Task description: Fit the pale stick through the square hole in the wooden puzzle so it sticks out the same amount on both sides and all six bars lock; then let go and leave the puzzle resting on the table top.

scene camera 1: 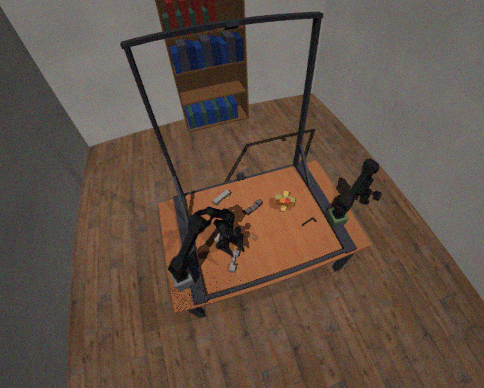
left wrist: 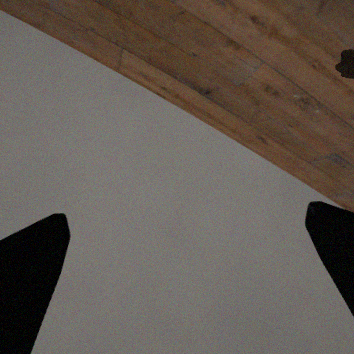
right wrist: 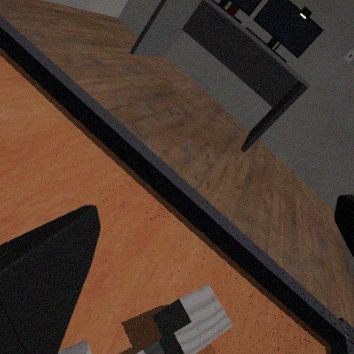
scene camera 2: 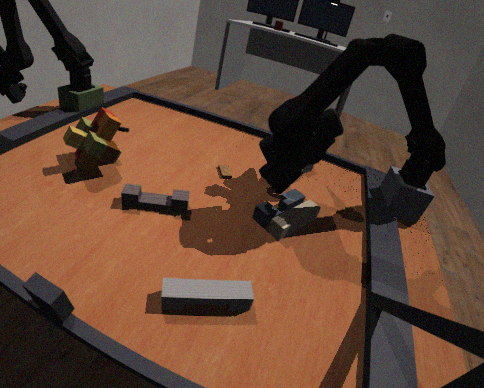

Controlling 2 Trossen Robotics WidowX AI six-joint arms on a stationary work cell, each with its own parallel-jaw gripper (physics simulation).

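Pixels of known places: left gripper, fingertip midpoint: (scene camera 1: pixel 372 194) (left wrist: pixel 189 219); right gripper, fingertip midpoint: (scene camera 1: pixel 238 254) (right wrist: pixel 217 212); left arm's base, origin of the base link: (scene camera 1: pixel 338 213) (scene camera 2: pixel 80 87); right arm's base, origin of the base link: (scene camera 1: pixel 181 275) (scene camera 2: pixel 412 180).
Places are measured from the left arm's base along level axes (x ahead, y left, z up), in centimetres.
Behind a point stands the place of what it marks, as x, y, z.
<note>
A plain pale stick (scene camera 1: pixel 222 197) @(66.8, -34.8, -4.3) (scene camera 2: pixel 207 290) @(67.3, -36.2, -4.0) lies flat at the back in scene camera 1. A notched grey bar (scene camera 1: pixel 253 207) @(48.7, -22.5, -5.6) (scene camera 2: pixel 156 200) @(49.0, -23.1, -5.6) lies apart from it. A small group of bars (scene camera 2: pixel 300 220) @(74.9, -12.3, -4.4) lies by my right gripper (scene camera 1: pixel 233 250) @(65.5, 10.5, 4.0) (scene camera 2: pixel 277 187) (right wrist: pixel 218 215) @(65.5, 10.5, 4.0), partly hidden by the arm in scene camera 1. Another notched bar (scene camera 1: pixel 233 261) @(69.2, 10.1, -5.7) (right wrist: pixel 205 317) @(70.5, 13.8, -4.0) lies nearer the front edge. My right gripper is open and empty above the table. My left gripper (scene camera 1: pixel 371 198) @(-37.6, -11.5, -8.4) (scene camera 2: pixel 16 92) (left wrist: pixel 189 219) @(-37.6, -11.5, -8.4) is open and empty, off beyond the table side. No square hole can be made out.
A colourful cross-shaped puzzle (scene camera 1: pixel 285 200) (scene camera 2: pixel 97 145) stands on the table (scene camera 1: pixel 280 255) @(41.9, 13.0, -7.2). A small tan block (scene camera 1: pixel 254 237) @(53.6, -1.9, -6.3) (scene camera 2: pixel 224 171) @(54.2, -3.8, -6.4) lies between it and my right gripper. A black hex key (scene camera 1: pixel 309 221) @(17.9, -3.5, -6.4) lies near the left arm's base. A dark frame edges the table.
</note>
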